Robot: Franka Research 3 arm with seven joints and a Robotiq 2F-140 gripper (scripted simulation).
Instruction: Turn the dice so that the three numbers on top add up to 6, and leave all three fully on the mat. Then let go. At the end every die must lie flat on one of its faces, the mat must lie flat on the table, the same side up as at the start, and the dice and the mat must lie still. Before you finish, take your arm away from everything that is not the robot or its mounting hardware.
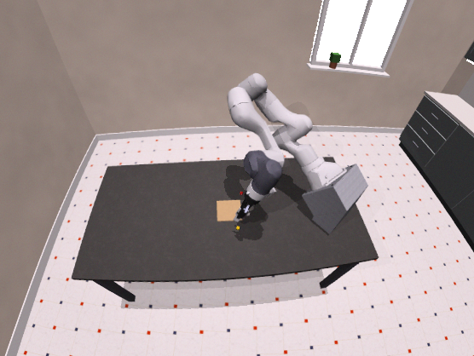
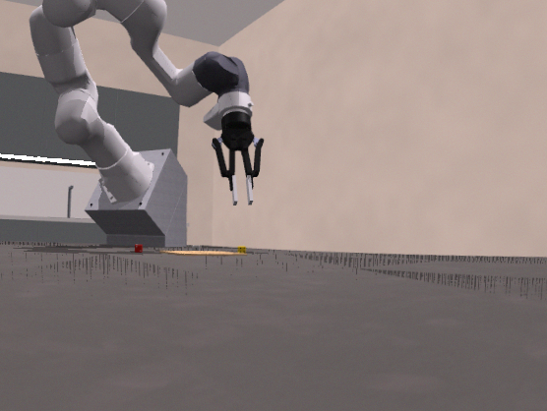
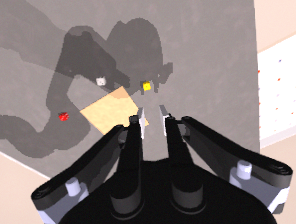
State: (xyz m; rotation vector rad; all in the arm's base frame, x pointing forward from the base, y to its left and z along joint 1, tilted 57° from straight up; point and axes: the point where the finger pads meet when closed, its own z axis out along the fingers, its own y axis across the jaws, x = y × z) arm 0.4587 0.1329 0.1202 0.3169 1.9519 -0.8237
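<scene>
The yellow die is 140 mm below my hand. From my hand the other things lie so: tan mat: 130 mm to the right, 150 mm below; red die: 110 mm behind, 210 mm to the right, 140 mm below; white die: 90 mm behind, 60 mm to the right, 140 mm below.
</scene>
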